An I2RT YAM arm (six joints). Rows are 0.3 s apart.
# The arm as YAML. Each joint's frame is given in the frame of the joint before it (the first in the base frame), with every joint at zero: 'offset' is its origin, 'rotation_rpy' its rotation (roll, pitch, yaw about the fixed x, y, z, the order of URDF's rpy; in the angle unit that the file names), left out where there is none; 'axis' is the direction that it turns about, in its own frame. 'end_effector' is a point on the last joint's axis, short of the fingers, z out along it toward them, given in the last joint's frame.
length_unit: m
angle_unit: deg
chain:
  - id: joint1
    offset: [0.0, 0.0, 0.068]
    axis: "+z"
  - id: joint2
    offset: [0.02, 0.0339, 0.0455]
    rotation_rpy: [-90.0, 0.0, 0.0]
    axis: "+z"
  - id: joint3
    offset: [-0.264, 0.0, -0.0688]
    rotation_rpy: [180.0, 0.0, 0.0]
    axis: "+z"
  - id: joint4
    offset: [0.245, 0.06, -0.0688]
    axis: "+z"
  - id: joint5
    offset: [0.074, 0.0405, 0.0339]
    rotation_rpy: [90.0, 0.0, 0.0]
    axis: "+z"
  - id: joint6
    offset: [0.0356, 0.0, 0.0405]
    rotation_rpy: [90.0, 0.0, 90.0]
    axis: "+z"
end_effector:
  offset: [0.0, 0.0, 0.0]
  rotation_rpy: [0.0, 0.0, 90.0]
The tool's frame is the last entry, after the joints.
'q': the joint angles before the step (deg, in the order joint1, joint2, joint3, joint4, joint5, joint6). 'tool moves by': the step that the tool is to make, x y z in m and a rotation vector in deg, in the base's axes. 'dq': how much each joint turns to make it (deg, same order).
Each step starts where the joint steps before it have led.
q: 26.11, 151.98, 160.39, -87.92, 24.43, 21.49
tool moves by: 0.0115, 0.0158, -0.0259, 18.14, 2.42, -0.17
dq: -0.10, -0.67, -7.34, 11.38, -16.91, 4.07
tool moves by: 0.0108, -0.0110, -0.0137, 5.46, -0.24, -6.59
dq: -1.81, -1.34, -5.98, 6.57, -3.32, 5.97
